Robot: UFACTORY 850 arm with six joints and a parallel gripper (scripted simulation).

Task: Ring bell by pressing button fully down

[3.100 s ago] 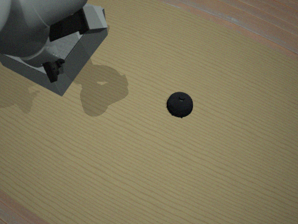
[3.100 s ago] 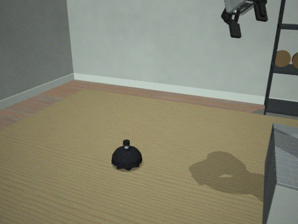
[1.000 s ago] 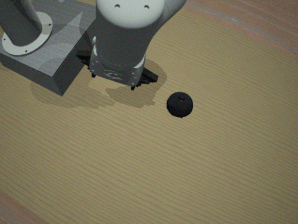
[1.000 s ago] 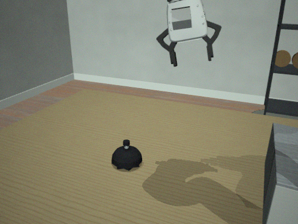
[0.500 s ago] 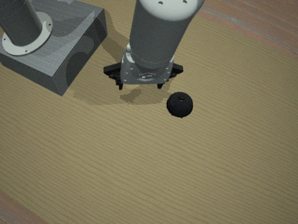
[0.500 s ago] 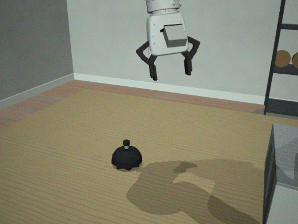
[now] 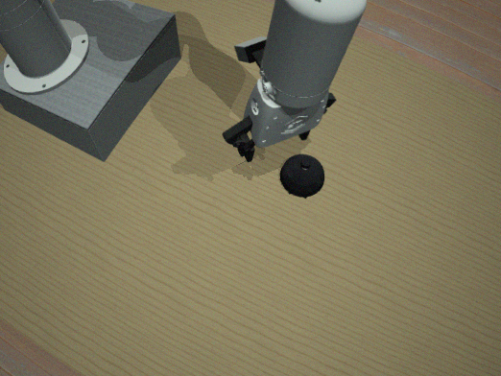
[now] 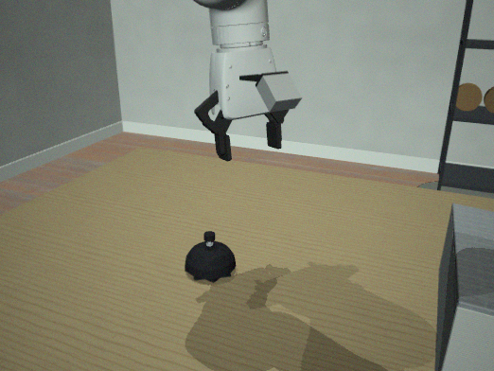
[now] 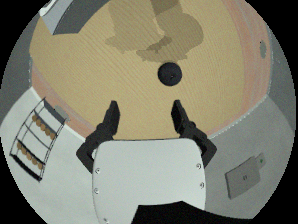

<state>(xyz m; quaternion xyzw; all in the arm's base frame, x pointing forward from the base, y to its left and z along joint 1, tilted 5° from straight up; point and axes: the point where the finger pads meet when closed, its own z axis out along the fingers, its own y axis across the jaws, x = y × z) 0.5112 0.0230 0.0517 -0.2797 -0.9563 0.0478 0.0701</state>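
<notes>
Right now the button is 40 mm ahead of my hand, 70 mm to the left of it and 140 mm below it. Round my hand: black dome-shaped bell 40 mm ahead, 70 mm to the left, 160 mm below.
</notes>
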